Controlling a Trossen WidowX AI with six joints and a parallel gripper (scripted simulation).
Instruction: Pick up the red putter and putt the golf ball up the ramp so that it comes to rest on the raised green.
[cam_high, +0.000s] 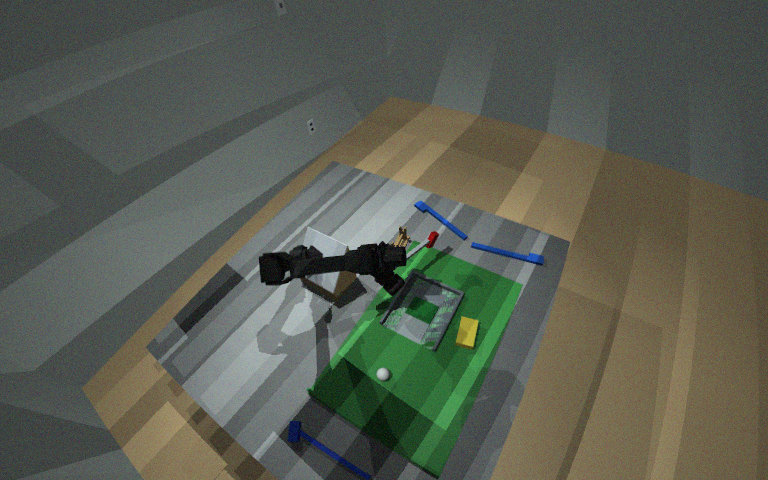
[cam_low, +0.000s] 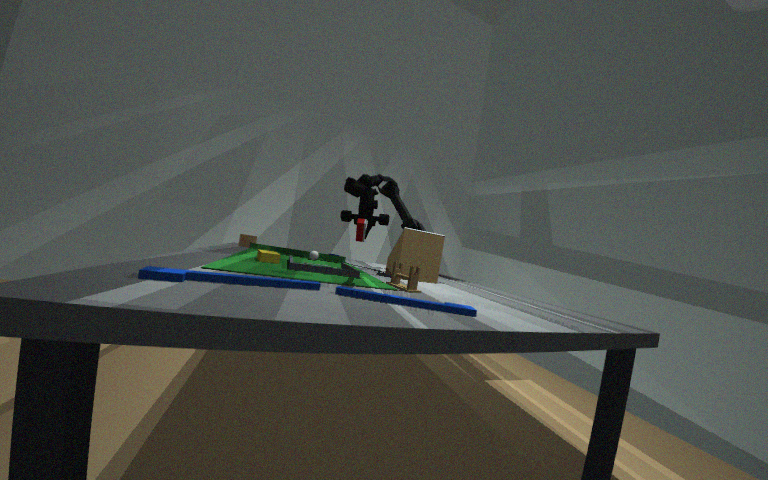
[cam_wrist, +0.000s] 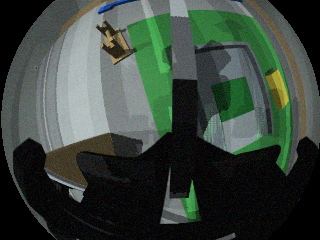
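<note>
Right now my gripper tip is 20 mm short of the red putter, 110 mm to the right of it and 20 mm below it. Also, from my gripper tip: green mat 210 mm ahead, 50 mm to the right, 130 mm below; then wooden stand 120 mm behind, 220 mm to the left, 100 mm below; then white golf ball 180 mm ahead, 240 mm to the right, 110 mm below.
</note>
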